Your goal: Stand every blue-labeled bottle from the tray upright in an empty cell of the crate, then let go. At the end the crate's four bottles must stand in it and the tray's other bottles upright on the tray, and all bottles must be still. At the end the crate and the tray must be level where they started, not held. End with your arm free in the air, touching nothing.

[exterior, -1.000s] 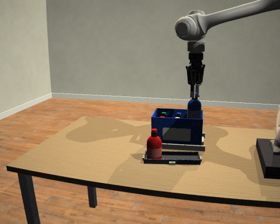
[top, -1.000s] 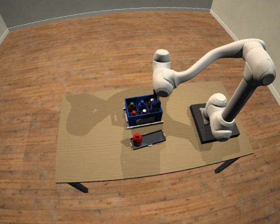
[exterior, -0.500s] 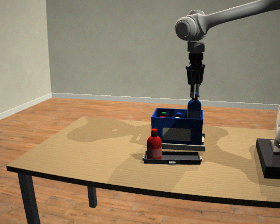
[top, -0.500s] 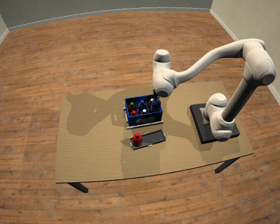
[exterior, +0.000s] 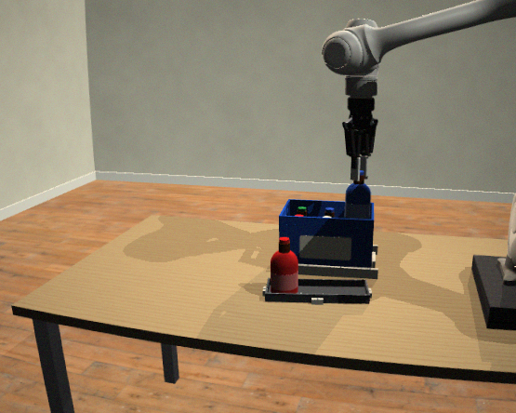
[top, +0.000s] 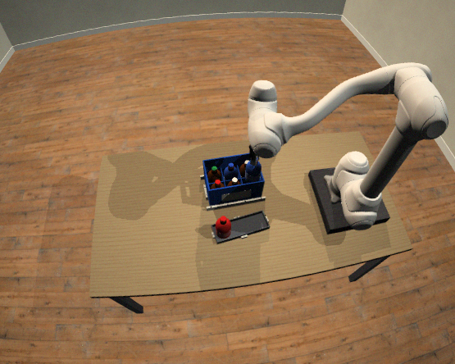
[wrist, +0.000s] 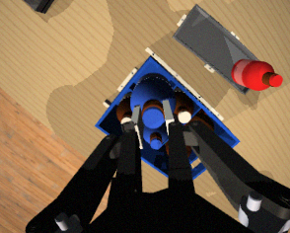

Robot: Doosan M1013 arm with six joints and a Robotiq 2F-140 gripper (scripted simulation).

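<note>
My gripper is now 23 cm above the blue crate, 9 cm short of it and 3 cm to the left of it. Round my hand: dark tray: 30 cm below, 20 cm to the left, 7 cm ahead; red-labeled bottle: 23 cm below, 22 cm to the left, 16 cm ahead.
</note>
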